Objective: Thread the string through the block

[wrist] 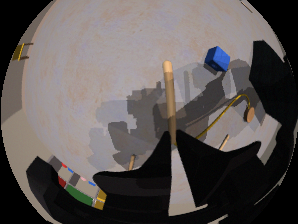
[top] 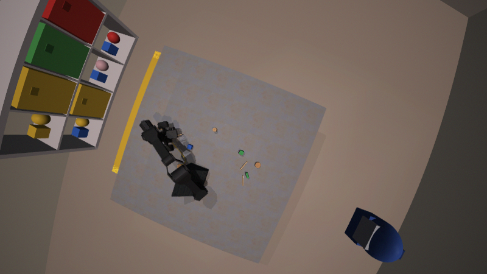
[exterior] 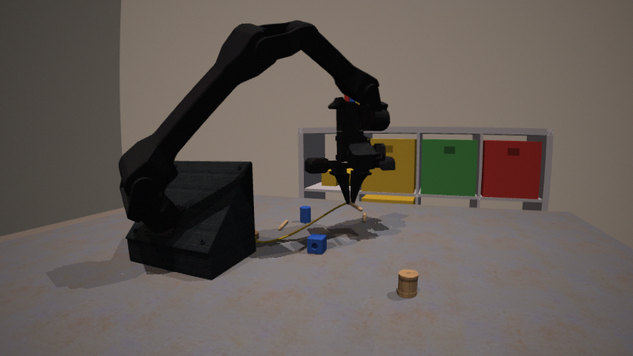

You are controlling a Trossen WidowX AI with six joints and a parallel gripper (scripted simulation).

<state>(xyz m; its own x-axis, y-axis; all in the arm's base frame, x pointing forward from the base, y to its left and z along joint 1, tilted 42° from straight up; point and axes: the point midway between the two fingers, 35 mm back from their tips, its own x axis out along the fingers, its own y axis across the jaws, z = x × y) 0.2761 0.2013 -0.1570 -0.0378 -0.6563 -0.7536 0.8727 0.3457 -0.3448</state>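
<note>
Now: the blue block 12 cm to the right of my gripper tip, 5 cm below it and 4 cm behind it. Round my gripper tip: blue cylinder (13 cm behind, 8 cm to the left, 5 cm below); then wooden cylinder (25 cm to the right, 13 cm ahead, 5 cm below).
</note>
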